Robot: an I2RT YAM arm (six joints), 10 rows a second.
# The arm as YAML. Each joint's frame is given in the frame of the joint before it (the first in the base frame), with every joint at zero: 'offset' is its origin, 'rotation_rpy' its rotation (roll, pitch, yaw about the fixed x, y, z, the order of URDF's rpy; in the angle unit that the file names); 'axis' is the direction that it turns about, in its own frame. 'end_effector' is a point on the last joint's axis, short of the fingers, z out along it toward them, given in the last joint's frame.
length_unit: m
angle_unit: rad
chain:
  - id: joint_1
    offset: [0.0, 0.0, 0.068]
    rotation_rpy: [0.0, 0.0, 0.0]
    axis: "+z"
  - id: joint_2
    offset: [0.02, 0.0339, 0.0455]
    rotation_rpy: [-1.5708, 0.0, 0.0]
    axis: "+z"
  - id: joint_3
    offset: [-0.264, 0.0, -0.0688]
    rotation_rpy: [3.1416, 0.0, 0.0]
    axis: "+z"
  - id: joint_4
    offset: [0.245, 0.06, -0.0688]
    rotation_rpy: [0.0, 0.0, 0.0]
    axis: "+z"
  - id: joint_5
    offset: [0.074, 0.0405, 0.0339]
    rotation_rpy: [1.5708, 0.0, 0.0]
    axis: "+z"
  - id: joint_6
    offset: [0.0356, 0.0, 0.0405]
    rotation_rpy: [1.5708, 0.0, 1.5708]
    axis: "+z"
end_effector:
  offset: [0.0, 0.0, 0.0]
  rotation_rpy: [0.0, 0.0, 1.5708]
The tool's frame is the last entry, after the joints.
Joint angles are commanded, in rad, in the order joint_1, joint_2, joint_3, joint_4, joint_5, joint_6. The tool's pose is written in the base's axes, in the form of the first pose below.
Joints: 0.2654 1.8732 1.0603 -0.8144 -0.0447 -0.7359
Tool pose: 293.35, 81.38, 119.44, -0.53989, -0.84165, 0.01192, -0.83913, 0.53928, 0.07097
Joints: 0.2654 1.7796 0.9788 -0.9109 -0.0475 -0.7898
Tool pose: 262.97, 73.23, 129.17, -0.49111, -0.86863, 0.06548, -0.85846, 0.49538, 0.13283
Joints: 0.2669 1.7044 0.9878 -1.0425 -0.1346 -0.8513
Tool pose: 248.44, 72.88, 152.12, -0.44610, -0.89466, 0.02422, -0.86894, 0.43944, 0.22766
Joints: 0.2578 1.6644 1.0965 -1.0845 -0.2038 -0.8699
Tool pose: 263.70, 76.98, 186.65, -0.44290, -0.89080, -0.10159, -0.88727, 0.41921, 0.19238
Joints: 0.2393 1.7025 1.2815 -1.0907 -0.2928 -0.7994
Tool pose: 297.94, 83.26, 221.95, -0.50153, -0.82891, -0.24774, -0.86504, 0.47601, 0.15852
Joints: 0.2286 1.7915 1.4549 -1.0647 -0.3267 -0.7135
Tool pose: 335.42, 89.77, 240.64, -0.55089, -0.76459, -0.33456, -0.83045, 0.54200, 0.12875
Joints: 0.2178 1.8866 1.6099 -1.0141 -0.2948 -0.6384
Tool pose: 372.62, 93.06, 251.38, -0.58362, -0.71315, -0.38832, -0.78816, 0.61258, 0.05955
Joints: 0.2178 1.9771 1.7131 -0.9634 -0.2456 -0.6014
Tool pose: 401.42, 97.70, 247.80, -0.59426, -0.69361, -0.40715, -0.75889, 0.65121, -0.00173
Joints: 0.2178 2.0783 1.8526 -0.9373 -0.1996 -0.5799
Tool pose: 431.70, 102.77, 247.91, -0.59167, -0.68099, -0.43149, -0.73251, 0.67765, -0.06505
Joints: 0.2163 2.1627 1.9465 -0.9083 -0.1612 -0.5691
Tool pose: 454.47, 105.71, 240.19, -0.59156, -0.67456, -0.44161, -0.71020, 0.69525, -0.11064
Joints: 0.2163 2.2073 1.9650 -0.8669 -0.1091 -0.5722
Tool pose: 465.91, 106.35, 227.33, -0.59403, -0.68163, -0.42722, -0.69268, 0.70345, -0.15921
